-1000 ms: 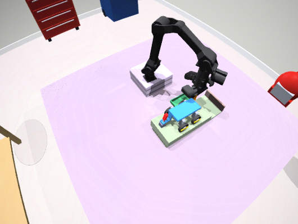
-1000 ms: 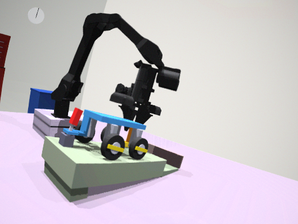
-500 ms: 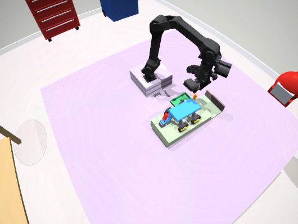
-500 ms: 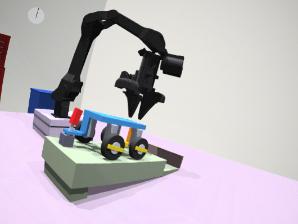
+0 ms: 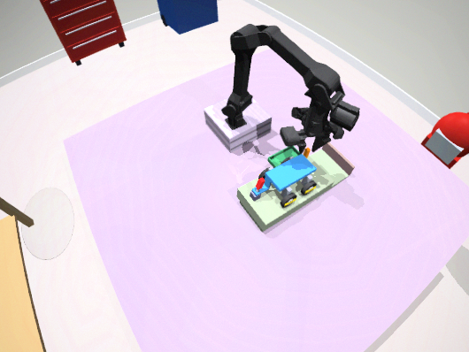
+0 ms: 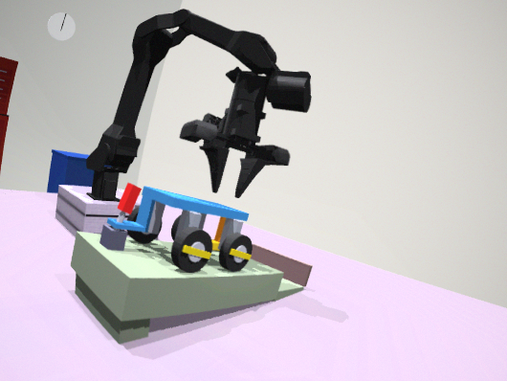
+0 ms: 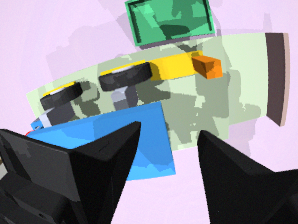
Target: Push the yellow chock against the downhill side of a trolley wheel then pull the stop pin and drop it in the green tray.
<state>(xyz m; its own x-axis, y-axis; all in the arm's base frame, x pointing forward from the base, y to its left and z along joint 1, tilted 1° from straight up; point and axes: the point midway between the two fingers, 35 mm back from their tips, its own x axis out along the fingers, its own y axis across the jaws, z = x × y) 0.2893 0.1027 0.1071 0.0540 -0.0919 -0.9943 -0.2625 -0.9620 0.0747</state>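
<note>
My gripper tip is now 190 mm to the left of the red-headed stop pin, 30 mm above it and 20 mm short of it. From my gripper tip the other things lie so: blue trolley 80 mm to the right, 50 mm below, 30 mm ahead; then pale green ramp 120 mm below, 80 mm to the right, 30 mm ahead; then yellow chock 80 mm below, 30 mm behind, 10 mm to the left.
</note>
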